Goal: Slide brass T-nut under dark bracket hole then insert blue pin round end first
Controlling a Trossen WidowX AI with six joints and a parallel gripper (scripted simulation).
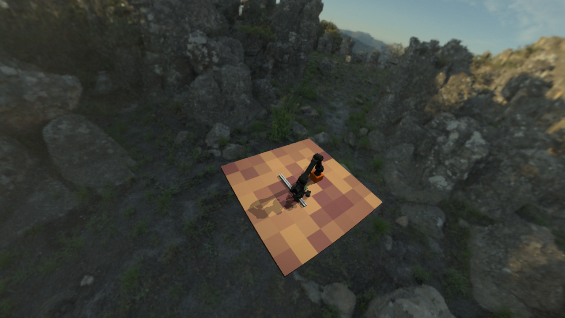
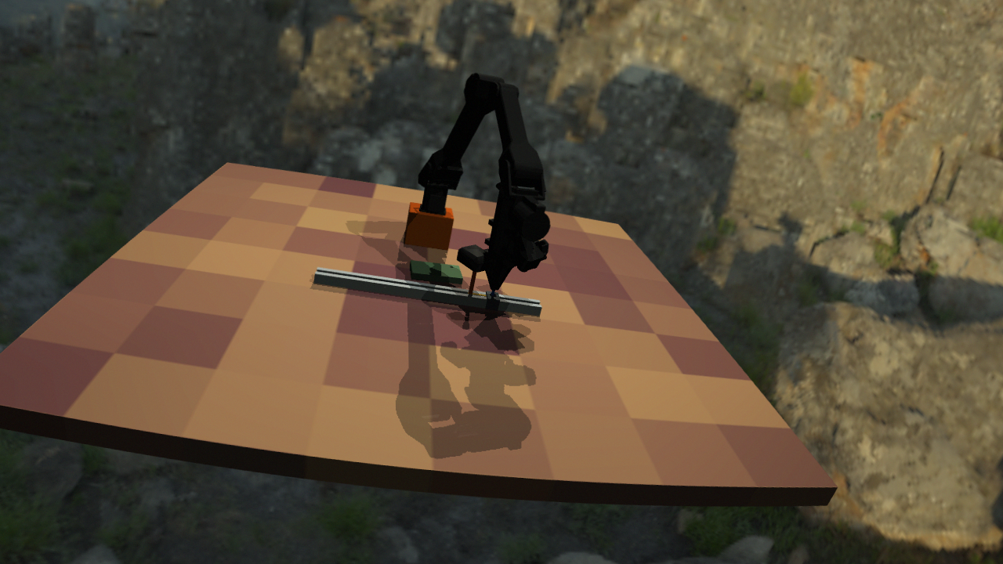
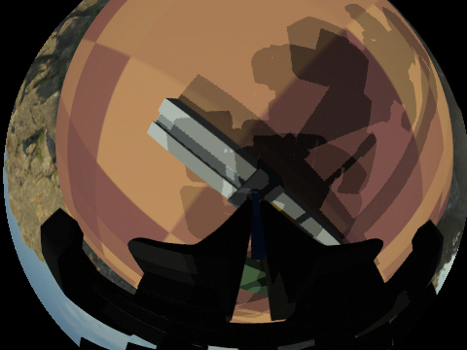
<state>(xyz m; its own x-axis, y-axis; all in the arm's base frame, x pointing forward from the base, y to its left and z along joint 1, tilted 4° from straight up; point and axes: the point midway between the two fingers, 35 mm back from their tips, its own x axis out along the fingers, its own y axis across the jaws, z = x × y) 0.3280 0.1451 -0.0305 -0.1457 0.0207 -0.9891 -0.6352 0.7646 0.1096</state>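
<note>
The blue pin lies right at my gripper tip. The rest, counted from my gripper tip: green tray: 130 mm behind, 100 mm to the right, 30 mm below; brass T-nut: 20 mm to the right, 10 mm above.
</note>
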